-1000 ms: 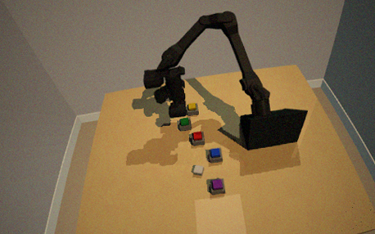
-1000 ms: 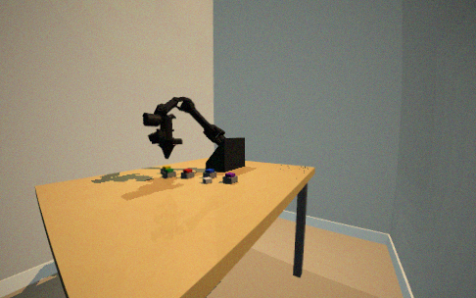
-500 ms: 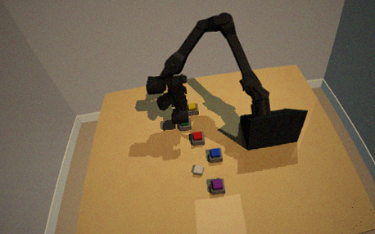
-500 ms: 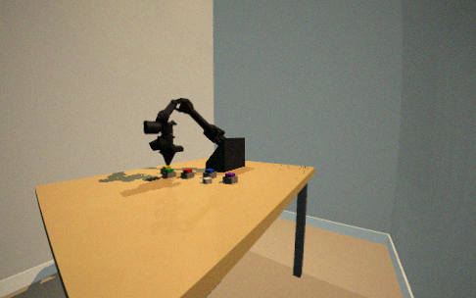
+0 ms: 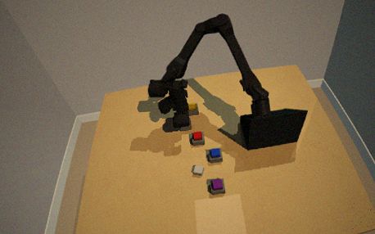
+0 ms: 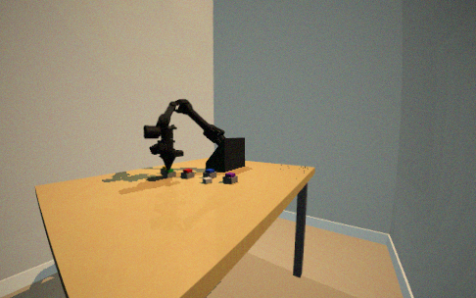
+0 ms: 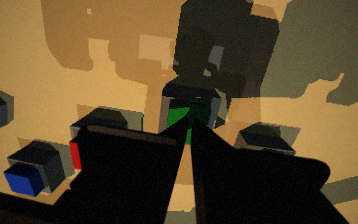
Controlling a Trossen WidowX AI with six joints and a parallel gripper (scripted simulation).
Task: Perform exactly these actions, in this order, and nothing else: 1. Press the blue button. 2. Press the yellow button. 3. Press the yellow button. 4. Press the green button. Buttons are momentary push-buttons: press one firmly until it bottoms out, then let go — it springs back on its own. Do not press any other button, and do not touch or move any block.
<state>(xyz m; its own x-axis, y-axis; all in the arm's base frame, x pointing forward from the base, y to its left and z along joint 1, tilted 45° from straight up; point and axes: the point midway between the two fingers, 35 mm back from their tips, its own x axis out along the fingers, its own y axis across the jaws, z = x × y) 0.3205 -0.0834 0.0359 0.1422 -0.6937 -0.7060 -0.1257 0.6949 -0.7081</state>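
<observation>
Now: the green button 1 cm below my gripper tip. The rest, counted from my gripper tip: blue button (16 cm to the left, 14 cm behind); then yellow button (9 cm to the right, 3 cm behind); then red button (8 cm to the left, 6 cm behind).
</observation>
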